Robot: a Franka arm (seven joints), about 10 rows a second.
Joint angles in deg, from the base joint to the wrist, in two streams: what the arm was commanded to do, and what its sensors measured. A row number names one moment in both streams.
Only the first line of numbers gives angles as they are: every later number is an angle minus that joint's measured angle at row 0.
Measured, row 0:
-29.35 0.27 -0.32 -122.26 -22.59 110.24 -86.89
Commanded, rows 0 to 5:
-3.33 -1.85 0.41 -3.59 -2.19 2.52 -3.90
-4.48 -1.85 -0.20 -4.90 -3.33 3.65 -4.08
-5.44 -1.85 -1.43 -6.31 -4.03 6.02 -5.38
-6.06 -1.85 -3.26 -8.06 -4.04 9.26 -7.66
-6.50 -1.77 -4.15 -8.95 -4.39 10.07 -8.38
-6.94 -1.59 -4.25 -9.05 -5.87 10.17 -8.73
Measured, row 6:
-5.92 -0.02 -4.28 -7.01 -3.92 8.71 -7.12
